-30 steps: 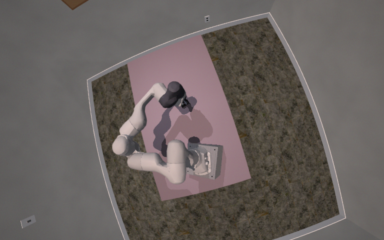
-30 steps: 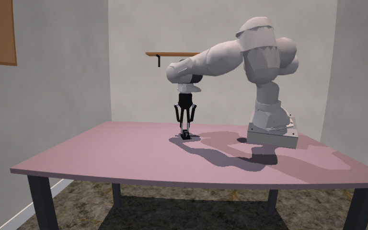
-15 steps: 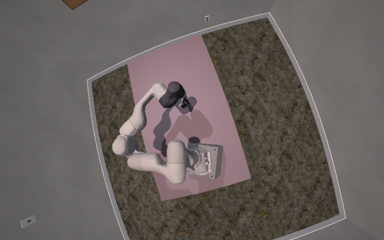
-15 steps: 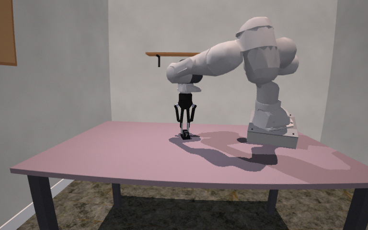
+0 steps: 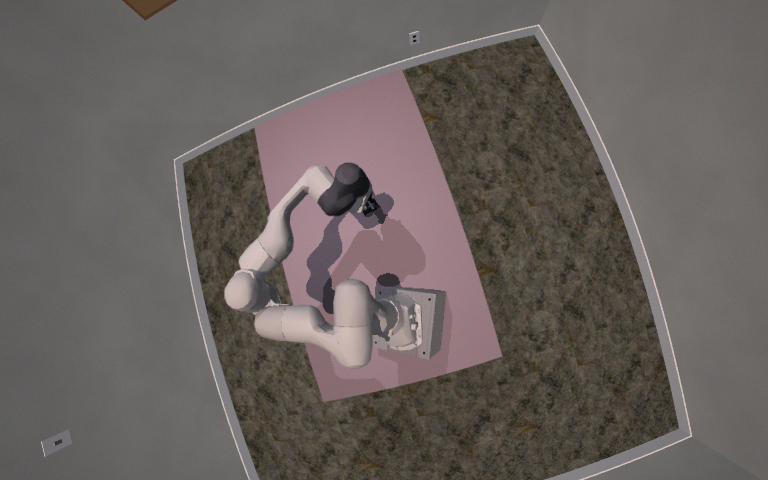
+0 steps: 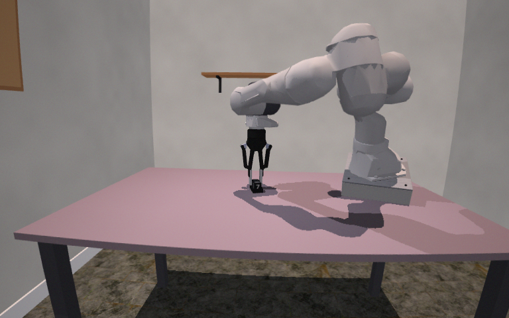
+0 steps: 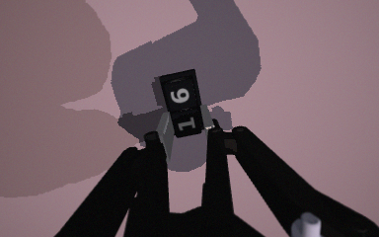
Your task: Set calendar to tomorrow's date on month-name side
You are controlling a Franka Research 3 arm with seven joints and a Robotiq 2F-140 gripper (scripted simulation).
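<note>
My hand is 3 cm above the black digit cube. The rest, counted from my hand: black calendar tray 4 cm below, 2 cm to the left, 1 cm behind.
</note>
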